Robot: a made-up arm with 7 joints.
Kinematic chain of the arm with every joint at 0, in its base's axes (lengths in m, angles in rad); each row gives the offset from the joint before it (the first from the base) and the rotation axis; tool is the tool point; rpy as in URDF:
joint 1: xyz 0 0 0.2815 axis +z
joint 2: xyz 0 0 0 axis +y
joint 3: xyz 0 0 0.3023 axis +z
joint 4: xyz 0.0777 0 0 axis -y
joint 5: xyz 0.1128 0 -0.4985 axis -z
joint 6: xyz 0 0 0 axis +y
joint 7: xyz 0.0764 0 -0.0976 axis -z
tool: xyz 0 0 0 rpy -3.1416 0 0
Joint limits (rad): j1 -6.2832..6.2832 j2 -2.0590..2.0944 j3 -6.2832..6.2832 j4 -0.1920..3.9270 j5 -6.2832..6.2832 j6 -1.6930..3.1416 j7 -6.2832..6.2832
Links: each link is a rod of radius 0.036 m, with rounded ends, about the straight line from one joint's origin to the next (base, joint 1, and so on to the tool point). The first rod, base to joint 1, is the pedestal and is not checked.
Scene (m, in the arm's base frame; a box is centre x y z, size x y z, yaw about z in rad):
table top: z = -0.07
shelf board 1: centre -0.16 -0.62 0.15 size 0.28 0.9 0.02 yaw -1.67
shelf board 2: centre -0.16 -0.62 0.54 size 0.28 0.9 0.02 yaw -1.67
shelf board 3: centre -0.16 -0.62 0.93 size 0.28 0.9 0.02 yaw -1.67
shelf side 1: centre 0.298 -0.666 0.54 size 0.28 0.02 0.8 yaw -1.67
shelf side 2: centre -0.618 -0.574 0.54 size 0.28 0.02 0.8 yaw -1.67
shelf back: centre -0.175 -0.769 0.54 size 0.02 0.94 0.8 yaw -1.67
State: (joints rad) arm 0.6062 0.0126 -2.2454 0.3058 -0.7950 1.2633 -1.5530
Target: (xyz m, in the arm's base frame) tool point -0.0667 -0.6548 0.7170
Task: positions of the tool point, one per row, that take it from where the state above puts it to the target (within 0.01 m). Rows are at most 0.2 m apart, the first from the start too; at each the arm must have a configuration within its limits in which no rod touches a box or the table.
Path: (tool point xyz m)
1: -0.1867 -0.3549 0.1357
2: -0.2700 -0.3542 0.2761
3: -0.3086 -0.3125 0.4360
4: -0.2937 -0.2330 0.5922
5: -0.2251 -0.1245 0.7207
6: -0.1120 0.0007 0.8008
7: -0.1520 -0.1329 0.8285
8: -0.1746 -0.2855 0.8218
9: -0.1658 -0.4355 0.7878
10: -0.1245 -0.5626 0.7455
11: -0.0667 -0.6548 0.7170

